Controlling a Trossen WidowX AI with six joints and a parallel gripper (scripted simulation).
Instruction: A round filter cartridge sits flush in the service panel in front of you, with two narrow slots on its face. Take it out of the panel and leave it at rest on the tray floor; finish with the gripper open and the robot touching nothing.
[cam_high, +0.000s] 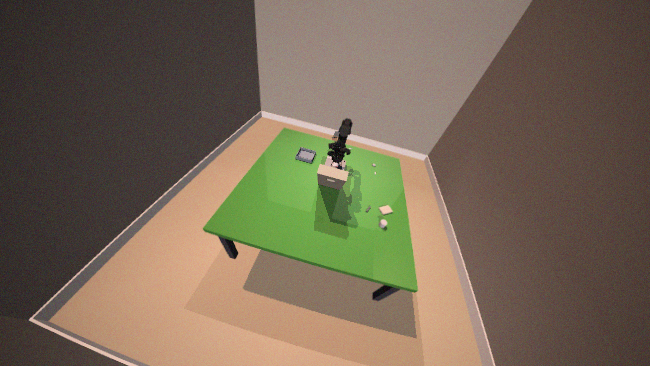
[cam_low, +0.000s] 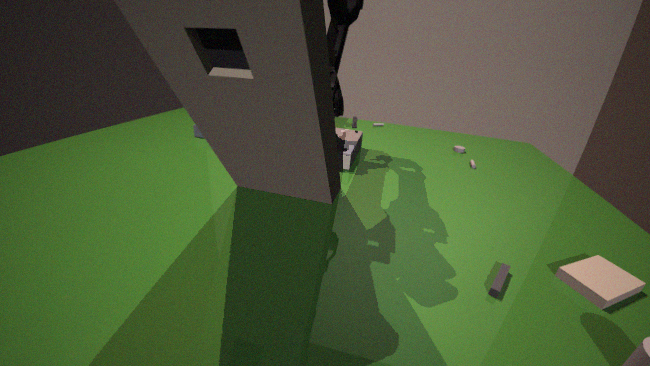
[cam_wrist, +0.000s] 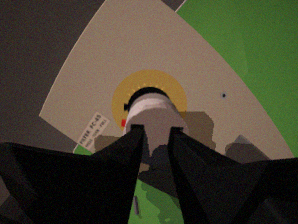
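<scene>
The round filter cartridge is 10 mm ahead of my gripper tip and 10 mm below it. Also, from my gripper tip: grey square tray: 350 mm behind, 310 mm to the right, 280 mm below; then service panel: 10 mm ahead, 110 mm below; then flat tan block: 30 mm behind, 460 mm to the left, 280 mm below.
</scene>
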